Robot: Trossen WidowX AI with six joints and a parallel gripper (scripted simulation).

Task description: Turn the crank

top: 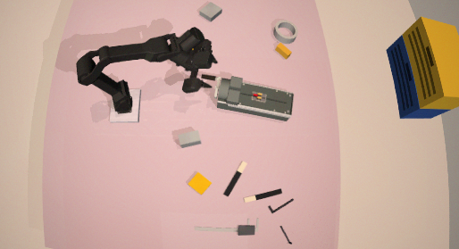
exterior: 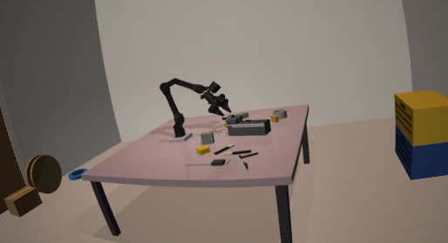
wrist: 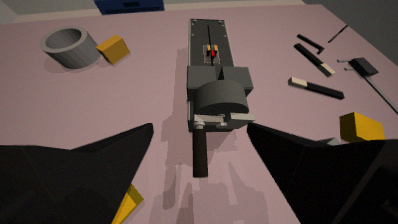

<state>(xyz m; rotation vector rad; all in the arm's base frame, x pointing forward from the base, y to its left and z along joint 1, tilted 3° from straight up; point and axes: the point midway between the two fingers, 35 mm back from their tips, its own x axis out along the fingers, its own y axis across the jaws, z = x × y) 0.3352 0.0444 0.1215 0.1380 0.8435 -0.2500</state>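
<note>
The dark crank handle is 20 mm behind my gripper tip, 10 mm to the left of it and 30 mm below it. The rest, counted from my gripper tip: orange block: 290 mm ahead, 140 mm to the left, 110 mm below; then red pointer: 140 mm ahead, 70 mm to the right, 40 mm below.
</note>
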